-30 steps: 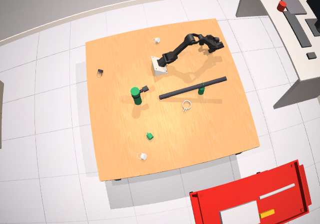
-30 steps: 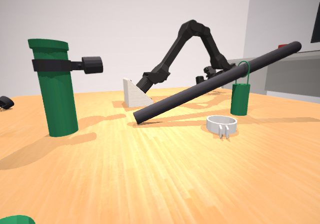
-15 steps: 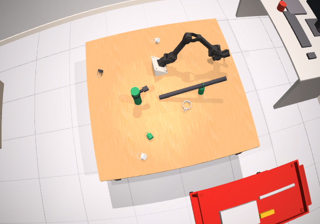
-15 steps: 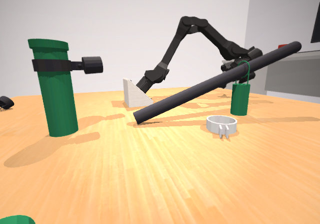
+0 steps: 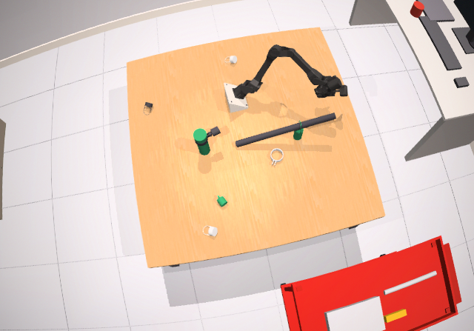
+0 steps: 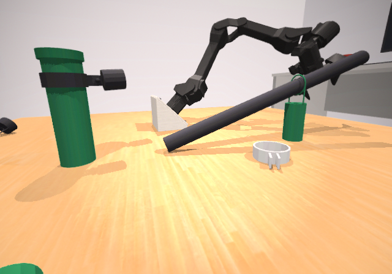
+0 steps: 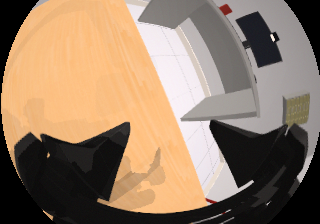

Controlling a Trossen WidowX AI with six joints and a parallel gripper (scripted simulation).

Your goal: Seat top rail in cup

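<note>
The black rail-end cup lies 50 mm ahead of my gripper tip, 720 mm to the right of it and 50 mm above it. The rest, counted from my gripper tip: small green post: 140 mm ahead, 290 mm to the right; white ring band: 220 mm ahead, 440 mm to the right, 100 mm below.
</note>
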